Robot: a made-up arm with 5 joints.
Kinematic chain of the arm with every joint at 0, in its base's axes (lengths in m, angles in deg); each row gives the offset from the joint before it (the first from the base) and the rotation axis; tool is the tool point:
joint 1: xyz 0 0 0.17 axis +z
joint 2: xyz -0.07 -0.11 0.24 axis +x
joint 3: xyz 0 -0.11 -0.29 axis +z
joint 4: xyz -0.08 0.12 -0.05 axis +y
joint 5: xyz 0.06 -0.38 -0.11 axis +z
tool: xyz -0.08 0 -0.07
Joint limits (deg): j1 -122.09..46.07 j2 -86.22..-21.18 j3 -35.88..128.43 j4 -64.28..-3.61 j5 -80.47..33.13
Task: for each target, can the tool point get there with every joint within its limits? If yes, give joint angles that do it. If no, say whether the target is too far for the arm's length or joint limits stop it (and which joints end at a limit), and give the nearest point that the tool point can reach.
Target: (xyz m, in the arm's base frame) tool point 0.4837 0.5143 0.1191
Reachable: no: joint limits stop it (at a limit: joint 1, joint 2, joint 4, joint 5) | nearest point 0.3342 -0.0173 0.0101 | short by 0.563 m
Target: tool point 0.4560 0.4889 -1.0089
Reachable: no: too far | nearest point 0.3184 -0.0364 -0.0877 | short by 1.069 m
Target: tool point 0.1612 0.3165 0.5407
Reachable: no: joint limits stop it (at a limit: joint 1, joint 2, joint 3, joint 4, joint 5) | nearest point -0.3793 0.3477 0.7013 | short by 0.565 m
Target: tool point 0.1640 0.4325 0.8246
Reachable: no: joint limits stop it (at a limit: joint 1, joint 2, joint 3, joint 4, joint 5) | nearest point -0.3768 0.4533 0.7836 | short by 0.543 m
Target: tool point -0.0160 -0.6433 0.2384
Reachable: yes | joints -14.94 -41.46 43.87 -50.25 7.26
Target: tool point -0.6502 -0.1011 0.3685
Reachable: yes | joints -92.40 -62.33 59.03 -35.07 -28.03
